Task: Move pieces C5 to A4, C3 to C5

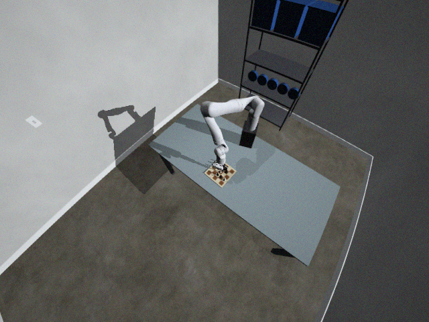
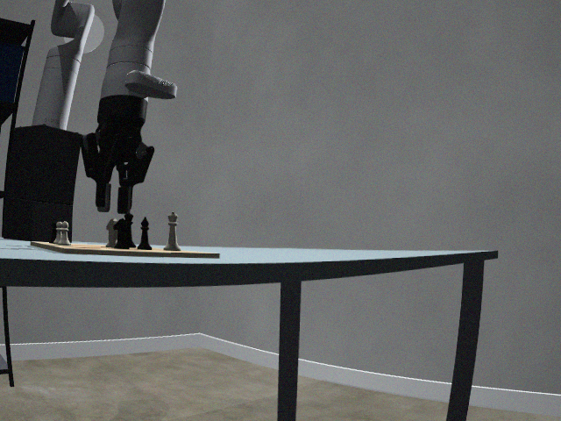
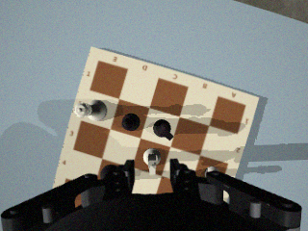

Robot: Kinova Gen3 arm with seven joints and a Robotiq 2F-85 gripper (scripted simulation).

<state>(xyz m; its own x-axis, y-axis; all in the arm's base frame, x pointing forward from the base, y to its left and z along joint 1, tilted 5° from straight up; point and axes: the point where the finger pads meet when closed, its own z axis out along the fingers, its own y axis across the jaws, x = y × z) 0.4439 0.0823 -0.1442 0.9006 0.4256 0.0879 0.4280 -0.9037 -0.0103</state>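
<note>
The chessboard lies 70 mm below my hand. Round my hand: black bishop 30 mm ahead, 40 mm to the left, 40 mm below; then black pawn 70 mm behind, 80 mm to the right, 50 mm below.
</note>
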